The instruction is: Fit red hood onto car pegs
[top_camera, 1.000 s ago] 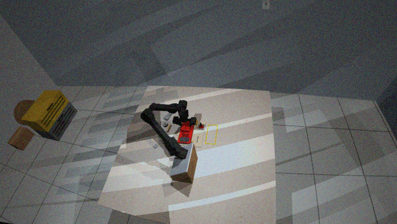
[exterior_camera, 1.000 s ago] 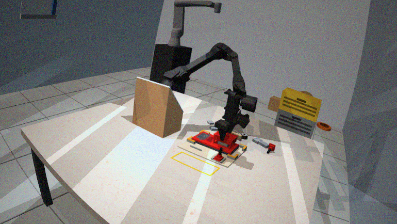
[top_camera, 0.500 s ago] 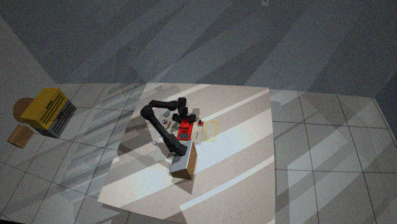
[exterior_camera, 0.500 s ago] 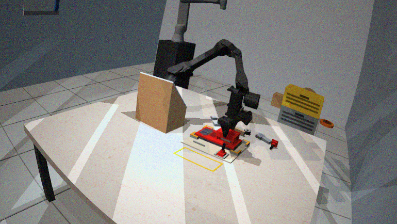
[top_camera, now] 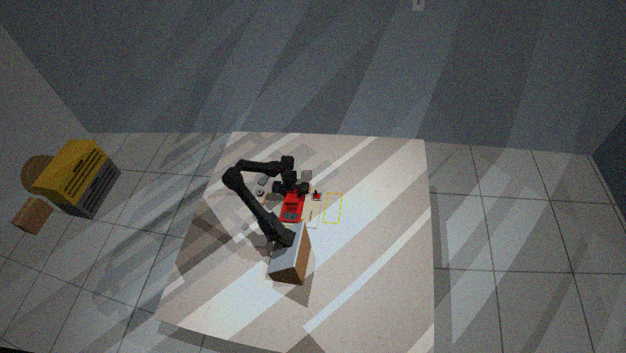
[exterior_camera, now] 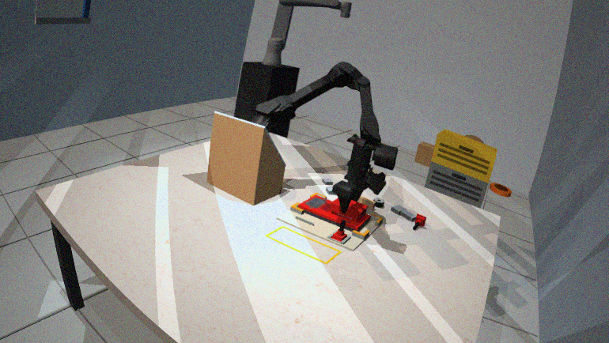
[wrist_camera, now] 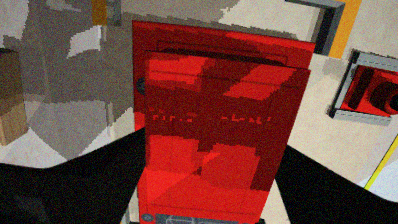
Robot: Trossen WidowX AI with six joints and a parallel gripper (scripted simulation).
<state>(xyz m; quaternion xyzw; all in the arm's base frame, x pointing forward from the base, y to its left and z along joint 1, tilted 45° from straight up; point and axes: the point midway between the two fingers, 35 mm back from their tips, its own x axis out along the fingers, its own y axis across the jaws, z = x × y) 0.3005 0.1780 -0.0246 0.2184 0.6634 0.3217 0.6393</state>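
Now: the engine block 2 cm below my gripper tip. The rest, counted from my gripper tip: tan block 16 cm to the left, 3 cm below, 2 cm behind; then hood 1 cm above; then jig 3 cm below, 2 cm to the right, 2 cm behind.
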